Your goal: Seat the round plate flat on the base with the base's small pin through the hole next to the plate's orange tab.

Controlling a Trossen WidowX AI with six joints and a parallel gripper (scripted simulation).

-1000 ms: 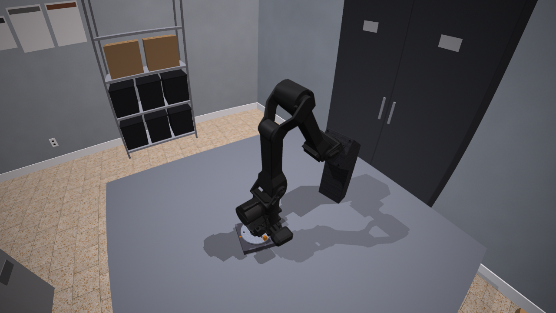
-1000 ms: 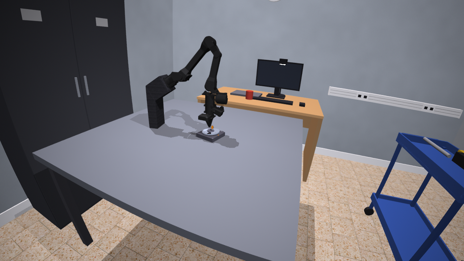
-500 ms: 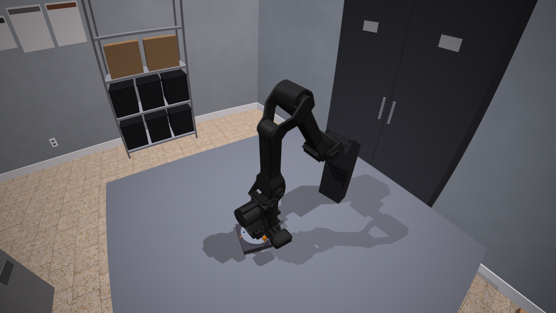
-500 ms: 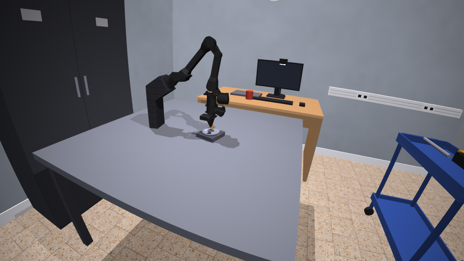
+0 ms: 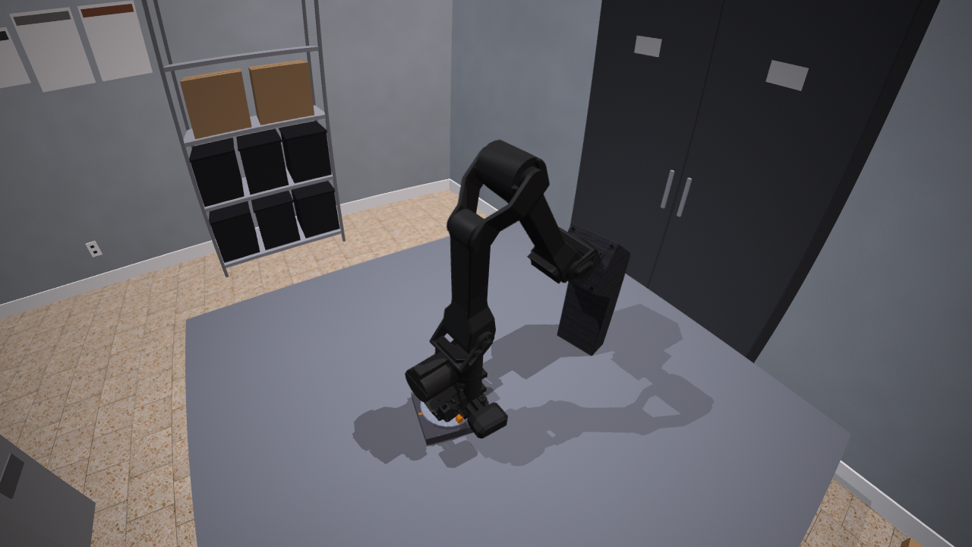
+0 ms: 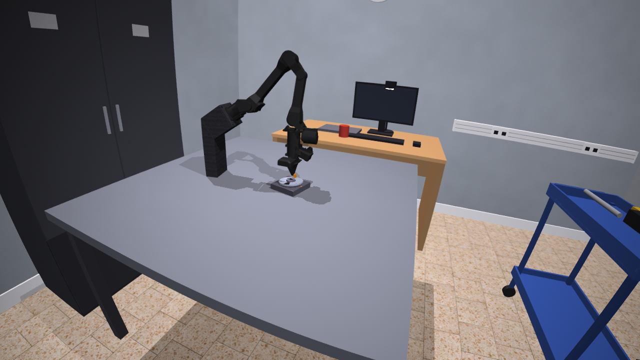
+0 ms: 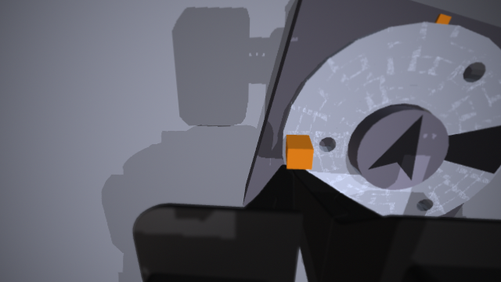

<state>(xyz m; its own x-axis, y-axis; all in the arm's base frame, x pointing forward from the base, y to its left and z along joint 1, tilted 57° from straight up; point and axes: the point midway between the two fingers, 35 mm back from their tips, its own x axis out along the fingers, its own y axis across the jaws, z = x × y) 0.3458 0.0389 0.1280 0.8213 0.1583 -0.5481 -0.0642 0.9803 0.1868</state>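
Now: the orange mark 8 cm ahead of my hand, 5 cm to the right of it and 5 cm below it. From my hand the other things lie so: raised centre hub (5 cm to the right, 4 cm below, 2 cm ahead); dark square base (6 cm below, 5 cm to the right, 2 cm ahead); round pale plate (5 cm to the right, 4 cm below, 2 cm ahead).
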